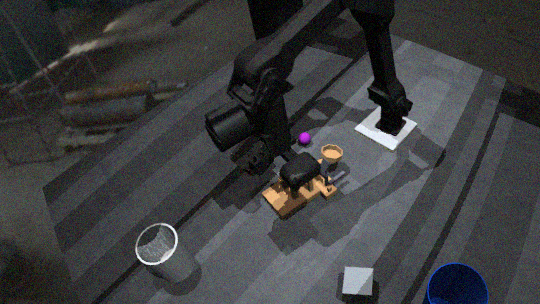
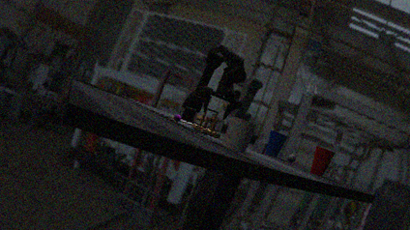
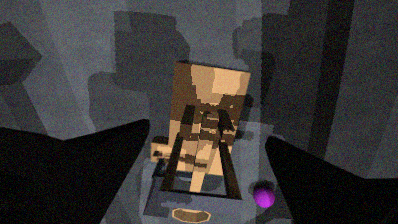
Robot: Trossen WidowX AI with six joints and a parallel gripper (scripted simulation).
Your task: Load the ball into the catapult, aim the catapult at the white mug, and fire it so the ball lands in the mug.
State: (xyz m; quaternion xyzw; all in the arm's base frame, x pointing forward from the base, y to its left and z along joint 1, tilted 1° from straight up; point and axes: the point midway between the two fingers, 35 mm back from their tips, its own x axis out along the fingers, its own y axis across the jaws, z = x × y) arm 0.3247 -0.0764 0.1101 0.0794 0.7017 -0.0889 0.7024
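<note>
Now: gripper tip 150 mm past the purple ball, 80 mm to the left of it and 70 mm above it. From my gripper tip the other things lie so: white mug (270 mm ahead, 80 mm to the right, 50 mm below); then wooden catapult (60 mm behind, 40 mm to the left, 30 mm below); then grey block (80 mm ahead, 240 mm to the left, 60 mm below).
</note>
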